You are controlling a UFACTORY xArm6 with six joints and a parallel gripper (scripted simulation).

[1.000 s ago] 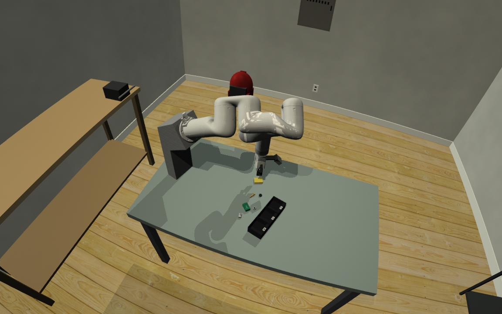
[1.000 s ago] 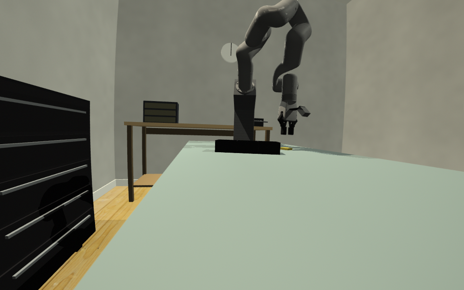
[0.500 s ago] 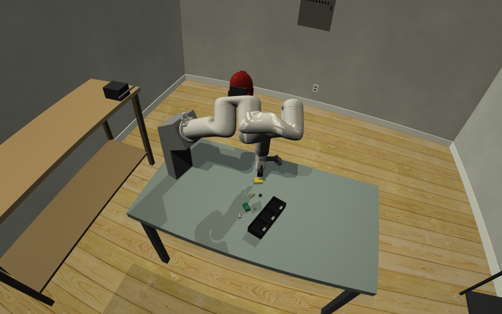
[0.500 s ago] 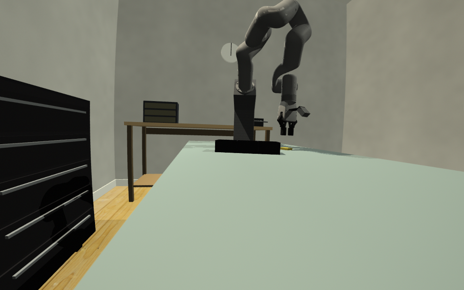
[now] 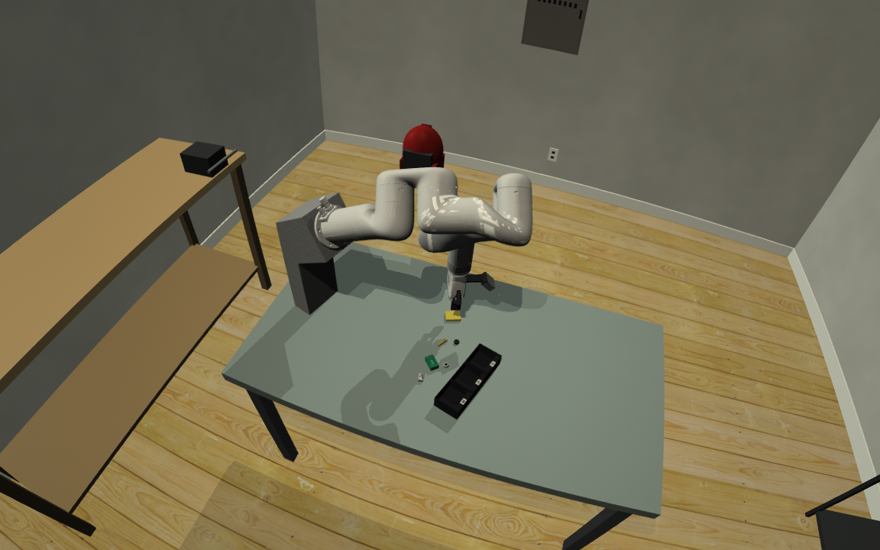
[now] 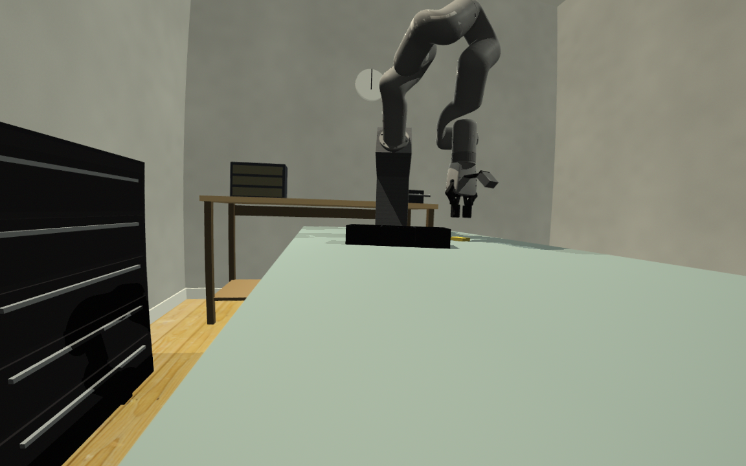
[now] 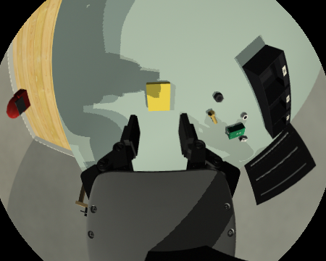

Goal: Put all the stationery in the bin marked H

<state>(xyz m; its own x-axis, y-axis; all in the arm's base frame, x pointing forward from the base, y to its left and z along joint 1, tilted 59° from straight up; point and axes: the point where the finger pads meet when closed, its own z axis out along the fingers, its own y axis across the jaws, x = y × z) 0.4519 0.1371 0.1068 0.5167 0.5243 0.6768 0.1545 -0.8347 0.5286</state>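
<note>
Now: the yellow block 9 cm below my hand. From my hand the other things lie so: green block (3 cm behind, 20 cm to the right, 8 cm below); black item (3 cm ahead, 11 cm to the right, 9 cm below); brass piece (1 cm behind, 12 cm to the right, 9 cm below).
</note>
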